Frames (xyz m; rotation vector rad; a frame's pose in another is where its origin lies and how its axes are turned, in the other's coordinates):
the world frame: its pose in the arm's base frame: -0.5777 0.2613 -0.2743 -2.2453 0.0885 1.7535
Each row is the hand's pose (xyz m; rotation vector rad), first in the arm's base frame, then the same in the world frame.
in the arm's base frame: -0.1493 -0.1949 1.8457 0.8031 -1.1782 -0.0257
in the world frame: -1.9791 -0.0605 -0.9827 -0.8783 0.8848 2.4361
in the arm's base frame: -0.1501 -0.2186 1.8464 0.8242 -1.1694 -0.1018
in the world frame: -1.9830 -0.0378 -0.9883 -0.8736 0.8102 2.3981
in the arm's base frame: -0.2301 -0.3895 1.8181 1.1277 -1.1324 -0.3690
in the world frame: -1.9985 0.1489 -0.9520 -0.7620 0.6855 2.0590
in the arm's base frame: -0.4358 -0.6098 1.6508 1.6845 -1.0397 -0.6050
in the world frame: -1.9195 0.4373 -0.7805 -0.5579 0.7042 1.5123
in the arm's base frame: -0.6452 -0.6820 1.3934 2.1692 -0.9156 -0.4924
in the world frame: -1.7361 0.6020 -0.5469 -0.4233 0.9375 1.0956
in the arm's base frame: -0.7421 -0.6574 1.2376 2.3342 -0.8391 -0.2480
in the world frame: -1.6087 0.6296 -0.4156 -0.4122 1.1590 0.9512
